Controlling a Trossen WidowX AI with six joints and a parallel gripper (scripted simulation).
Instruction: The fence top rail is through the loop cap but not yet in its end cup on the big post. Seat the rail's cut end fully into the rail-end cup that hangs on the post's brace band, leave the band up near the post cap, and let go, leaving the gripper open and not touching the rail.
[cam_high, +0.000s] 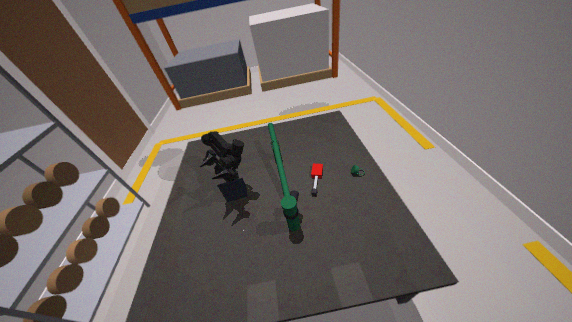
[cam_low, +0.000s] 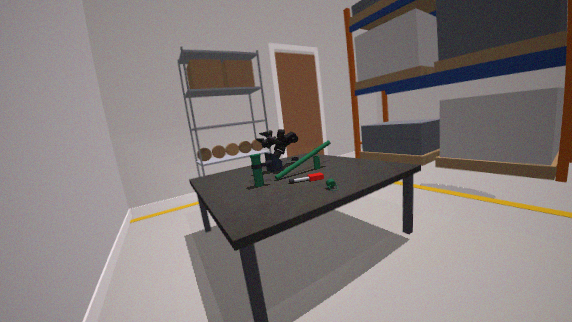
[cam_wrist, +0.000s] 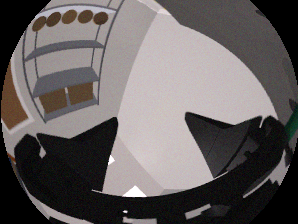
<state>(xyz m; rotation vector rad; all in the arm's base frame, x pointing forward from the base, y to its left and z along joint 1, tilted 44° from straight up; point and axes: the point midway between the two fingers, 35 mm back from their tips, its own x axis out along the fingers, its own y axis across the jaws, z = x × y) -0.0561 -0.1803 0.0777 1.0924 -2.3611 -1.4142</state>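
My gripper tip is now 340 mm short of the dark rail-end cup, 180 mm to the left of it and 170 mm above it. Also, from my gripper tip: small green fitting: 780 mm ahead, 70 mm to the right, 290 mm below; then red-handled tool: 520 mm ahead, 30 mm to the right, 290 mm below; then short green line post: 370 mm ahead, 270 mm to the left, 200 mm below.
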